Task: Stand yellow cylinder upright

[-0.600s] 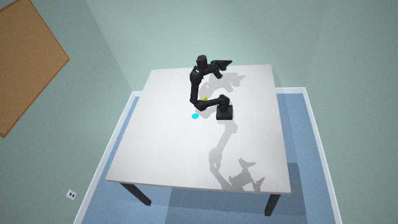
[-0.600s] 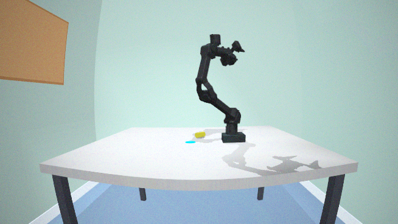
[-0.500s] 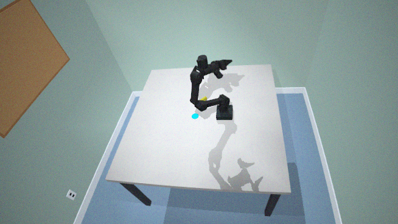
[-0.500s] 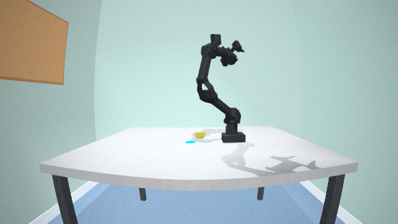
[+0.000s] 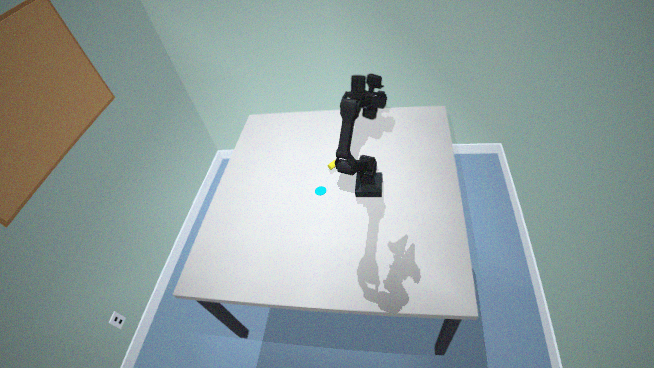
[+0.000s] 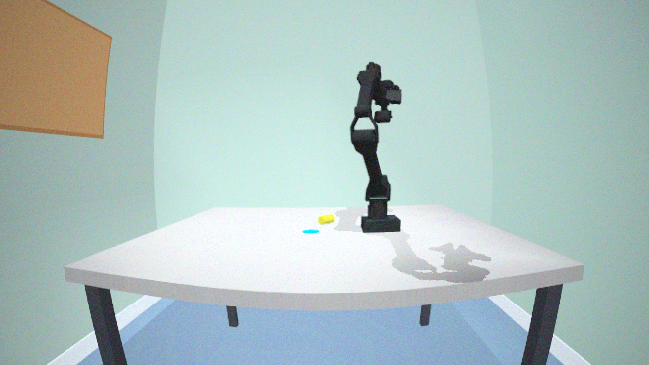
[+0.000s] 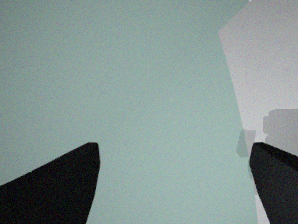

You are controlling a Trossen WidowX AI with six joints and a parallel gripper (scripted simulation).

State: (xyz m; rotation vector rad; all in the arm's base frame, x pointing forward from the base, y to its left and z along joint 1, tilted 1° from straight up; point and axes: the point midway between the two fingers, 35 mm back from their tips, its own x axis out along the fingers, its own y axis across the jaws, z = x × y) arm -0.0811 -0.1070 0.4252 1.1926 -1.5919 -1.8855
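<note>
The yellow cylinder is 28 cm ahead of my gripper tip, 2 cm to the right of it and 44 cm below it. The rest, counted from my gripper tip: cyan circle 34 cm ahead, 15 cm to the left, 45 cm below.
</note>
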